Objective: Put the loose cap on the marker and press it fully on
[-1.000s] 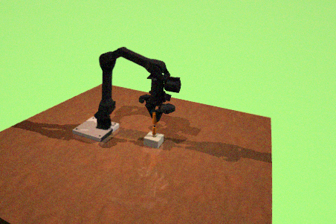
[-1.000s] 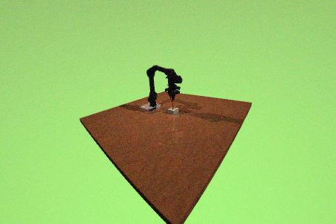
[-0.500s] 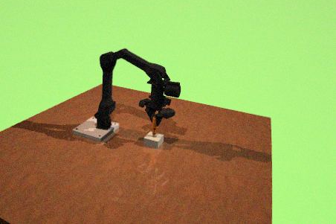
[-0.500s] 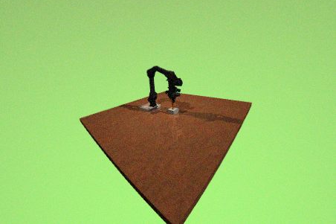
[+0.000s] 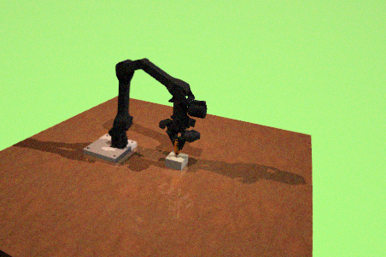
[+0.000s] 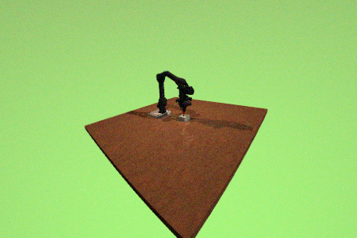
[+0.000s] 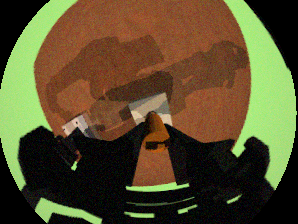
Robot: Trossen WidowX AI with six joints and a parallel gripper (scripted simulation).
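Now: the white holder block 60 mm below my gripper tip. Round my gripper tip: orange cap: 10 mm above.
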